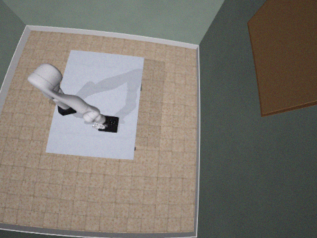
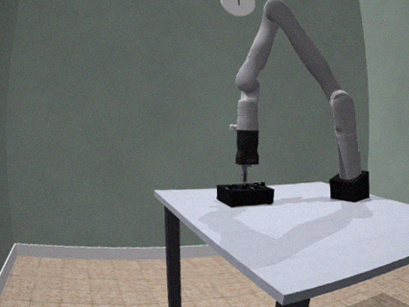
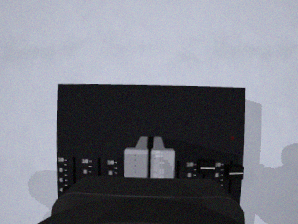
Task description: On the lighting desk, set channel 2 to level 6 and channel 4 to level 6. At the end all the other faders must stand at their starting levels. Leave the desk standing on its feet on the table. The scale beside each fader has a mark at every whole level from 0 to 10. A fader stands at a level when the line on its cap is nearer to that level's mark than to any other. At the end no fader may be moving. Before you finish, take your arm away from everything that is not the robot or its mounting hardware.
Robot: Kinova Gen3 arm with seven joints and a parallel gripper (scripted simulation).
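Right now the channel 4 cap is 2 cm to the left of my hand and 2 cm below it. The rest, counted from my hand: channel 2 cap (4 cm ahead, 3 cm to the left, 2 cm below); channel 3 cap (6 cm to the left, 2 cm below, 2 cm ahead); channel 5 cap (6 cm to the left, 3 cm behind, 2 cm below).
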